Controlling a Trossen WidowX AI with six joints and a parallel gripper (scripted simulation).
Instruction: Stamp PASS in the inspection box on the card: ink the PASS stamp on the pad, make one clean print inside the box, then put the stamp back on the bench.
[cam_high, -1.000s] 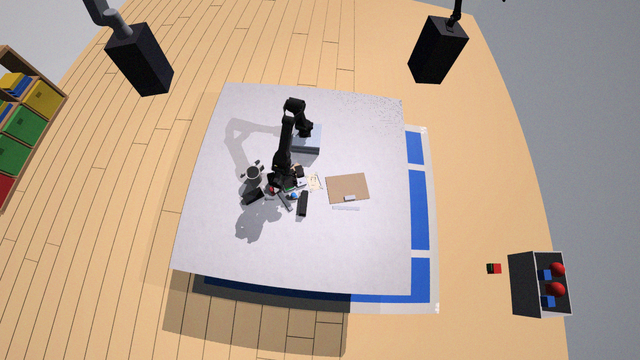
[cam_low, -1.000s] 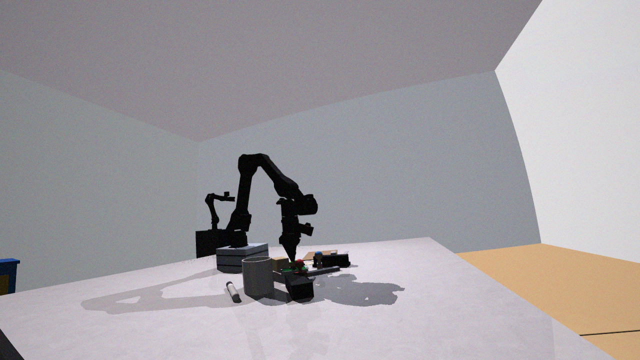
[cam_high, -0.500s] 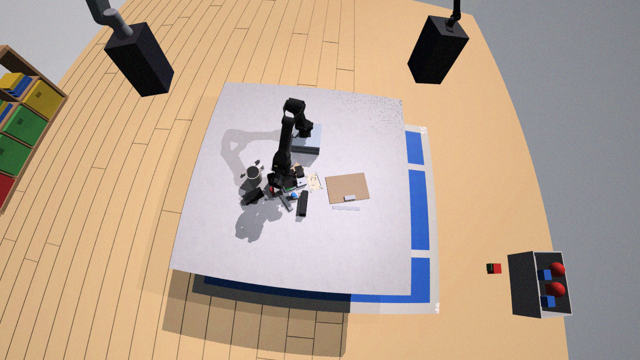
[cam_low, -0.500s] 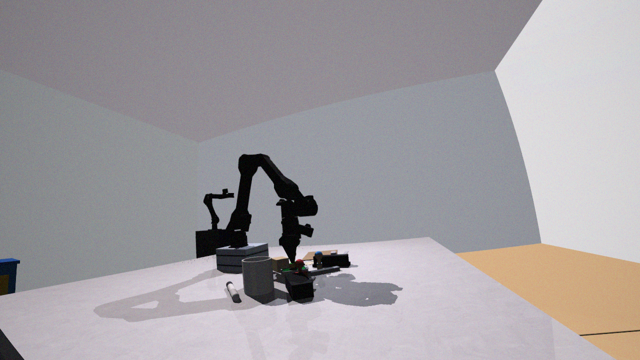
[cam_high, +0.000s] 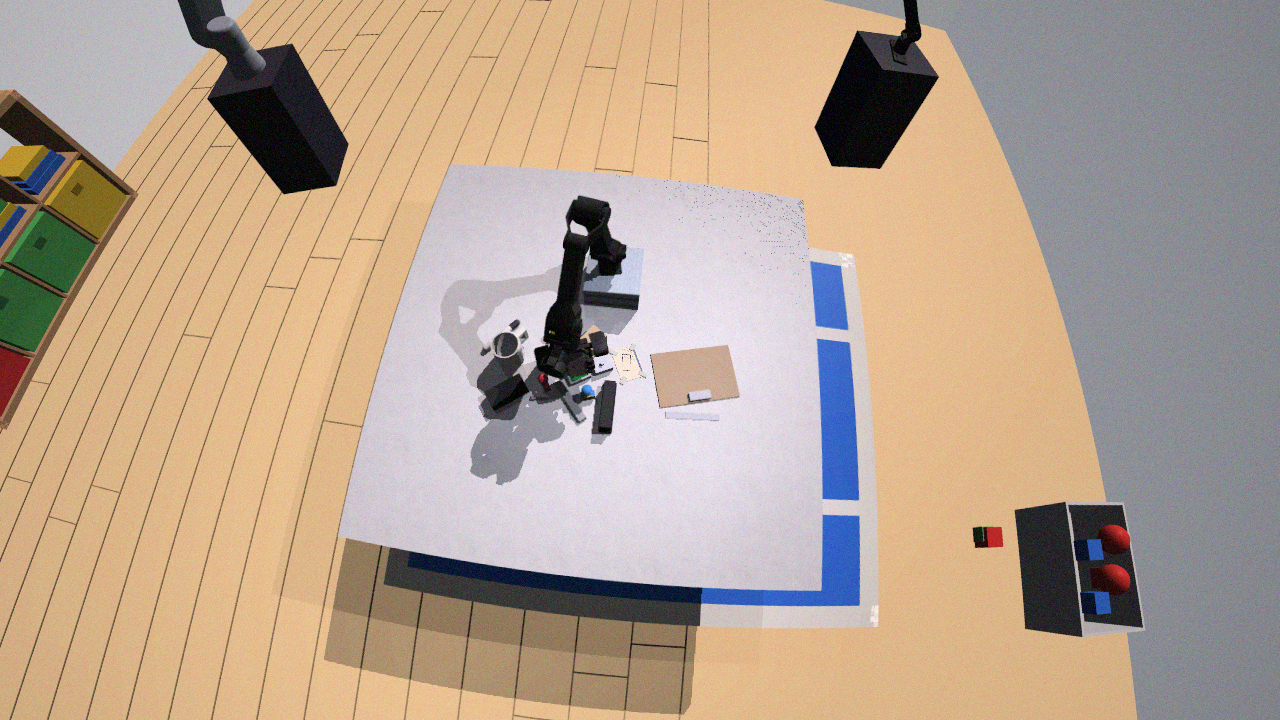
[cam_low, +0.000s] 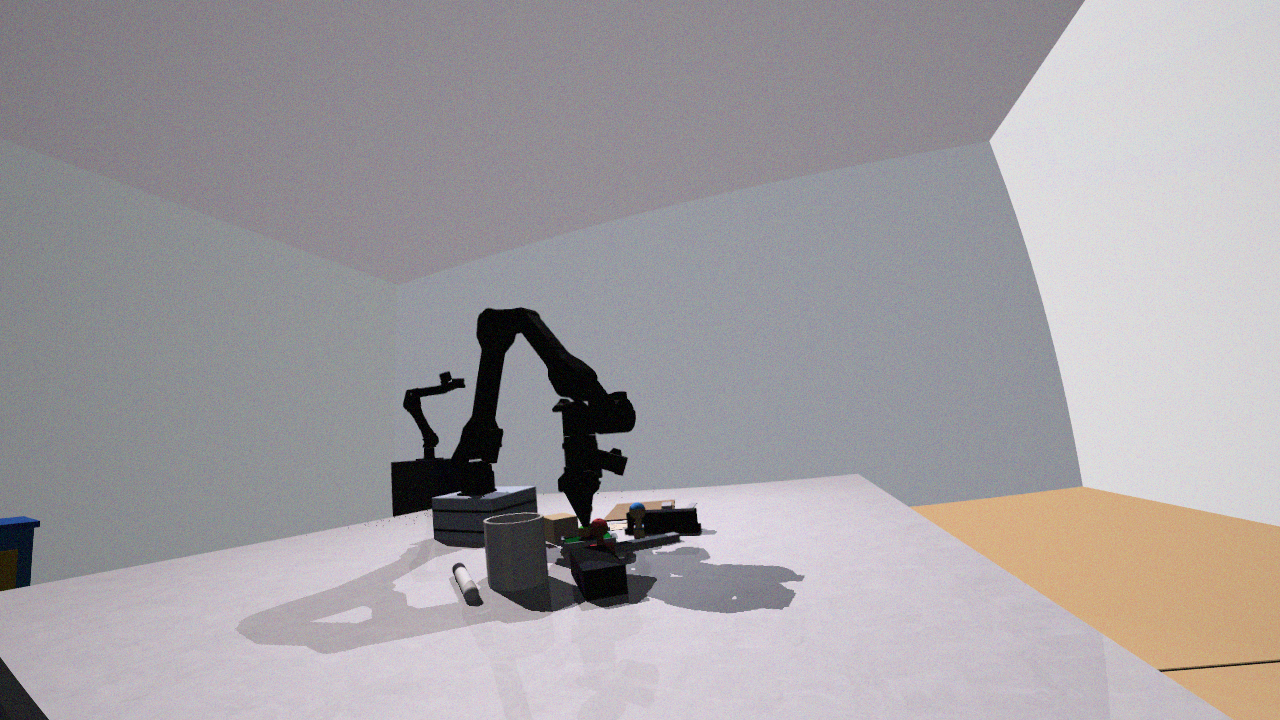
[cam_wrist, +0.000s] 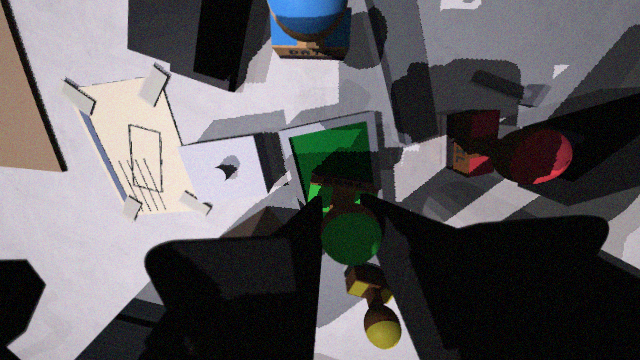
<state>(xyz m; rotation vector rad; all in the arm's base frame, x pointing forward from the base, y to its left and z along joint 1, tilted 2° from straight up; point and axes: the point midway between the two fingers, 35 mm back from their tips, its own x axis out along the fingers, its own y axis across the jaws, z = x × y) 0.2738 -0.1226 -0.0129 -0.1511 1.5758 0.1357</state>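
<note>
My gripper tip is right at the green-knobbed stamp. From my gripper tip the other things lie so: green ink pad (3 cm below); cardboard box (7 cm behind, 6 cm to the left, 1 cm below); blue-knobbed stamp (9 cm ahead, 3 cm to the left, 2 cm below).
</note>
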